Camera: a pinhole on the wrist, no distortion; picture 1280 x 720 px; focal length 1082.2 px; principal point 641.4 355.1 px. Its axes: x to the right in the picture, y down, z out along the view. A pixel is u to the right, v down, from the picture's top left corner.
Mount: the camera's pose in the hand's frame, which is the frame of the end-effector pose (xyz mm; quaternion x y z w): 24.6 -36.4 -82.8 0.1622 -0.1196 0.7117 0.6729
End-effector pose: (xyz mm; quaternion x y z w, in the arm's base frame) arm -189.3 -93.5 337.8 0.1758 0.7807 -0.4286 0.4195
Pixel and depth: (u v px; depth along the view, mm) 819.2 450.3 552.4
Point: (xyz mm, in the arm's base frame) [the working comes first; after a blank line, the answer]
In the camera's frame: 90.8 48.6 552.4

-70.8 -569.7 288.2
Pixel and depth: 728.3 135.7 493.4
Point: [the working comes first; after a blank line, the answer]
In the camera's frame: 39.6 -100.0 493.4

-206.6 -523.9 200.8
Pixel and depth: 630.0 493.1 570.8
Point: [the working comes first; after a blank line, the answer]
In the camera's frame: -6.0 72.8 570.8

-131.7 -607.7 359.9
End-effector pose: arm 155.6 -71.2 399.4 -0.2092 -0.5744 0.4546 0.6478
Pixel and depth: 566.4 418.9 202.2
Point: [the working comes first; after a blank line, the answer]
In the camera's frame: -14.0 11.9 202.2

106.8 -137.3 541.4
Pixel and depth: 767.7 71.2 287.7
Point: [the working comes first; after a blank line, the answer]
In the camera's frame: 33.6 -75.5 287.7

7.6 -77.0 602.5
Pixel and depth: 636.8 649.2 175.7
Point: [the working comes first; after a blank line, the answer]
In the camera's frame: -0.7 47.7 175.7

118.9 -154.5 499.9
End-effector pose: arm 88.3 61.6 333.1 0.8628 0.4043 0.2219 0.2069
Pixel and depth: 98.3 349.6 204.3
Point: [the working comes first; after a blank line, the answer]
In the camera's frame: -102.5 -1.0 204.3

22.1 208.3 177.2
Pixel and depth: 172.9 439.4 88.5
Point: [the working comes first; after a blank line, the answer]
In the camera's frame: -38.3 6.9 88.5

29.6 147.2 294.7
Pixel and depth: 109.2 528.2 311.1
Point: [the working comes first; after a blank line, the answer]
In the camera's frame: -153.0 49.8 311.1

-12.3 215.2 53.5
